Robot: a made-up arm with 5 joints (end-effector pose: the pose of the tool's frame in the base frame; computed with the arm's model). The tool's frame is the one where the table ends.
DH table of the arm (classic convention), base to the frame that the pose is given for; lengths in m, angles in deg. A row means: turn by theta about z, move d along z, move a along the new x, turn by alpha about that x. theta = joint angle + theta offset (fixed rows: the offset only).
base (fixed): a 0.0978  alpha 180  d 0  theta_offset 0
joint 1: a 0.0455  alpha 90  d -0.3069  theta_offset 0
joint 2: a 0.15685  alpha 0  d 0  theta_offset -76.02
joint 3: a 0.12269  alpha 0  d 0  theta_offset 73.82
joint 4: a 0  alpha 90  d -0.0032  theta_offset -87.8
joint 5: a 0  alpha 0  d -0.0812  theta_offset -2.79
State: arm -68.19 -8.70 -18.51 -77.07 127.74
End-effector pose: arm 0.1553 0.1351 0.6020 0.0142 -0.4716 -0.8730 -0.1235
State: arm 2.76 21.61 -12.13 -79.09 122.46
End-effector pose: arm 0.3841 -0.0170 0.4950 0.0926 -0.8626 -0.4739 0.1508
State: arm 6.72 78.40 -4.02 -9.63 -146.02
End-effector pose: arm 0.3699 -0.0353 0.1101 0.2068 0.2067 -0.0710 -0.9537
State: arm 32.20 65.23 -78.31 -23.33 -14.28
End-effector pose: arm 0.4204 -0.2069 0.4168 0.4098 -0.1175 -0.8849 -0.1879
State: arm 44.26 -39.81 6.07 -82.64 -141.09
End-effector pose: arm 0.1245 -0.0305 0.5928 0.0162 0.7438 -0.6283 0.2276
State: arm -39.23 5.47 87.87 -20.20 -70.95
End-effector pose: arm 0.1919 0.0727 0.2544 0.9447 0.1222 -0.0809 -0.2934
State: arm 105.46 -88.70 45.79 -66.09 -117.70
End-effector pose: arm 0.1069 0.0449 0.5119 0.0644 0.1290 -0.9778 0.1520
